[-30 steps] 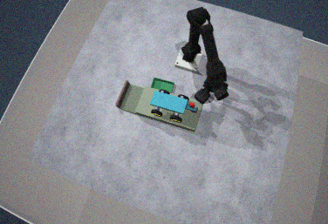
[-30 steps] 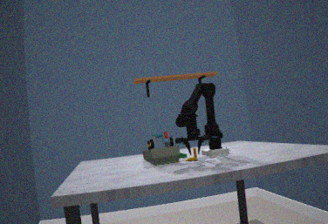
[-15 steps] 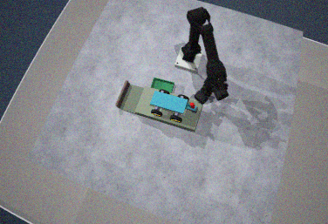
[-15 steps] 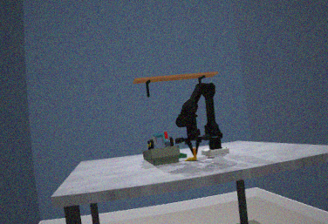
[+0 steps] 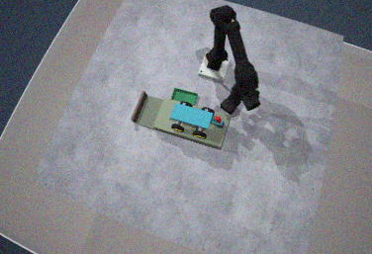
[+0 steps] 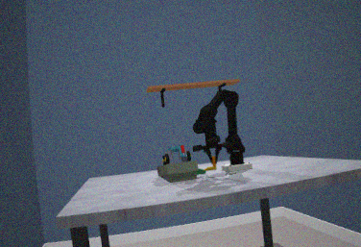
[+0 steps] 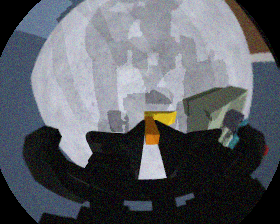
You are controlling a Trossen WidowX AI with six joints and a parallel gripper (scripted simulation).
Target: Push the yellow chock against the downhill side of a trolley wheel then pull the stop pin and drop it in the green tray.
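The red-headed stop pin is 140 mm ahead of my gripper tip, 70 mm above it and 40 mm to the right of it. Round my gripper tip: brown ramp lip: 420 mm to the right, 170 mm ahead, 30 mm below; then trolley: 160 mm ahead, 150 mm to the right, 50 mm above; then yellow chock: 20 mm ahead, 10 mm to the right, 10 mm below.
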